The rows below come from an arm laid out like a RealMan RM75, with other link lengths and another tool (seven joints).
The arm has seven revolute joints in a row. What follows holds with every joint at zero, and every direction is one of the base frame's. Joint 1 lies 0.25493 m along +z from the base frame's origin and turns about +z. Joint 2 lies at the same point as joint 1 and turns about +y. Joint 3 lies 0.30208 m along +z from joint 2 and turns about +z. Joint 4 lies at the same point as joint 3 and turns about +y. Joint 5 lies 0.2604 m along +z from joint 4 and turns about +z. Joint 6 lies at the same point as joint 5 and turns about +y. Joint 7 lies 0.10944 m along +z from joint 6 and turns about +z. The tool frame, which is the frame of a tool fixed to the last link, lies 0.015 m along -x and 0.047 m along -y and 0.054 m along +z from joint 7; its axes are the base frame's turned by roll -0.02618, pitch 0 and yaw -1.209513 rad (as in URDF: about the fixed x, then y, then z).
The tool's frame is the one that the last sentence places.
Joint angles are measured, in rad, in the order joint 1, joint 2, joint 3, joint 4, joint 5, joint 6, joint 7. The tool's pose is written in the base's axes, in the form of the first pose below.
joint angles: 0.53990, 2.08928, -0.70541, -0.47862, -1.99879, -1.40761, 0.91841
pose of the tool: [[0.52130, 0.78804, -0.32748, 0.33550], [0.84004, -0.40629, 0.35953, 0.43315], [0.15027, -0.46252, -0.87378, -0.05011], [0, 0, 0, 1]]
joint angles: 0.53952, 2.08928, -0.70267, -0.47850, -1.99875, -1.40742, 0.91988
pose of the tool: [[0.52423, 0.78594, -0.32786, 0.33598], [0.83814, -0.40805, 0.36196, 0.43321], [0.15070, -0.46454, -0.87264, -0.04968], [0, 0, 0, 1]]
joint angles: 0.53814, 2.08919, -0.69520, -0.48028, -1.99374, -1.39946, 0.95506
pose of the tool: [[0.55865, 0.76261, -0.32608, 0.33932], [0.81663, -0.43703, 0.37698, 0.43506], [0.14498, -0.47689, -0.86692, -0.04761], [0, 0, 0, 1]]
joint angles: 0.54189, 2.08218, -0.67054, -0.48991, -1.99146, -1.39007, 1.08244
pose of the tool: [[0.65579, 0.68308, -0.32147, 0.34758], [0.74695, -0.52530, 0.40759, 0.44216], [0.10955, -0.50742, -0.85471, -0.03864], [0, 0, 0, 1]]
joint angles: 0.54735, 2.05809, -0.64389, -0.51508, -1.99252, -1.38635, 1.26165
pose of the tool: [[0.76180, 0.57116, -0.30567, 0.35967], [0.64455, -0.62105, 0.44593, 0.45298], [0.06486, -0.53673, -0.84126, -0.01750], [0, 0, 0, 1]]
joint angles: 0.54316, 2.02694, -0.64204, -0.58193, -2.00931, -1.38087, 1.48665
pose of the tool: [[0.85519, 0.44957, -0.25794, 0.37371], [0.51728, -0.70886, 0.47953, 0.46328], [0.03274, -0.54351, -0.83876, 0.01282], [0, 0, 0, 1]]
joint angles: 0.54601, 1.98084, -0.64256, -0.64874, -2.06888, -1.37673, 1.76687
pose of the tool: [[0.94135, 0.28879, -0.17453, 0.39128], [0.33742, -0.80015, 0.49589, 0.47093], [0.00356, -0.52570, -0.85066, 0.04749], [0, 0, 0, 1]]
